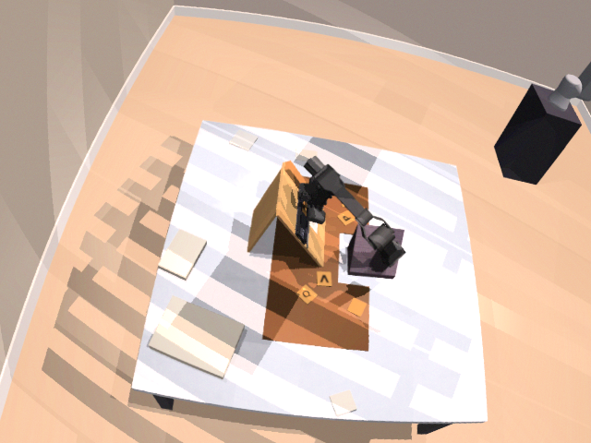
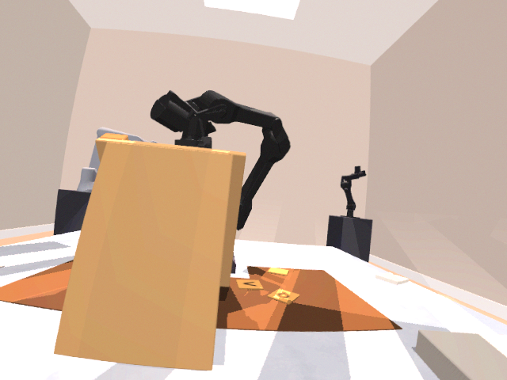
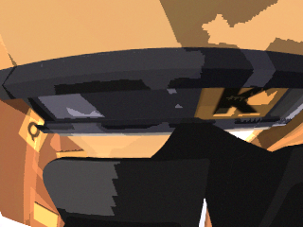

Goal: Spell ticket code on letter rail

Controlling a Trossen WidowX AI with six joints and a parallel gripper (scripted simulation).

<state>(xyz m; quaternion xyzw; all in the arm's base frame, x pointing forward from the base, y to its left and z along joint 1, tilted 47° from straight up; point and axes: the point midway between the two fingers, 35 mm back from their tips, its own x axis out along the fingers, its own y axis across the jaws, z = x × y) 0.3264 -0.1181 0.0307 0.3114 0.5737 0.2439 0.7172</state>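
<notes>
The k tile lies 1 cm ahead of my gripper tip, 4 cm to the right of it and 1 cm below it. Round my gripper tip: orange mat (13 cm behind, 6 cm to the left, 18 cm below); then v tile (10 cm behind, 16 cm to the left, 18 cm below); then white ticket (4 cm behind, 4 cm to the right, 9 cm below).
</notes>
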